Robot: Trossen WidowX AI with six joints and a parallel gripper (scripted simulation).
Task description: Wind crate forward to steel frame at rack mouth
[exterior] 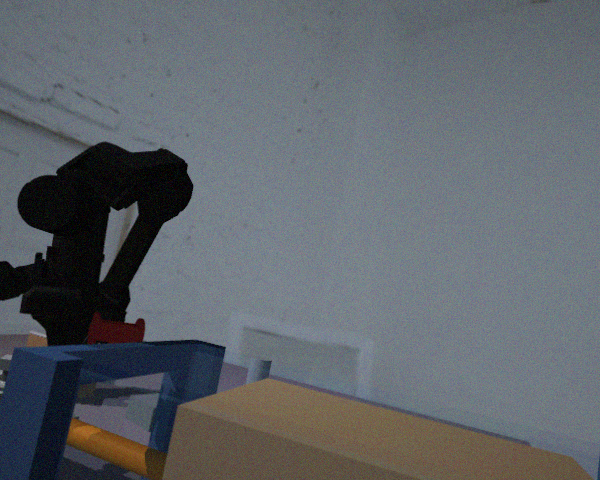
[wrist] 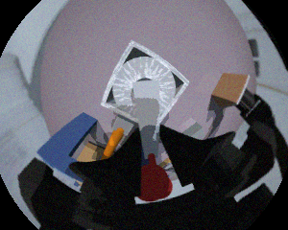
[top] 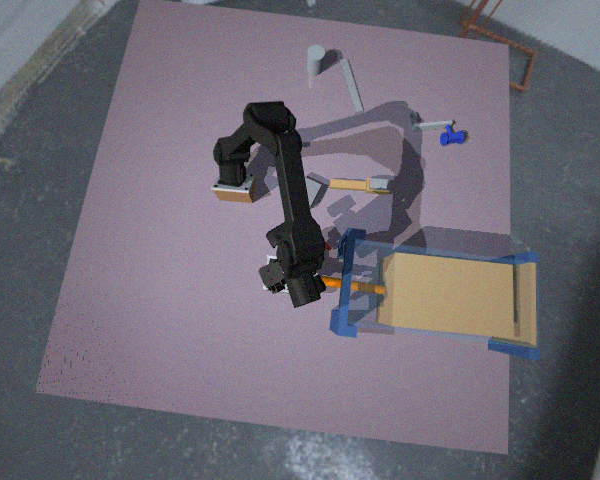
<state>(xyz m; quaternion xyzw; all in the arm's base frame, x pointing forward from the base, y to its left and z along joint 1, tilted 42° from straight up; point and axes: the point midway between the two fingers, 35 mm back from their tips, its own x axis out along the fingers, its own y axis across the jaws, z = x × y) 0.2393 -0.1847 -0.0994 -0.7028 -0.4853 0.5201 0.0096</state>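
The red knob is 40 mm ahead of my gripper tip, 40 mm above it and 30 mm to the left of it. From my gripper tip the other things lie so: red-knobbed crank handle (10 mm to the left, 10 mm ahead, 10 mm above); blue steel frame (120 mm ahead, 20 mm to the right, 10 mm above); grey block (230 mm to the left, 80 mm below, 20 mm behind).
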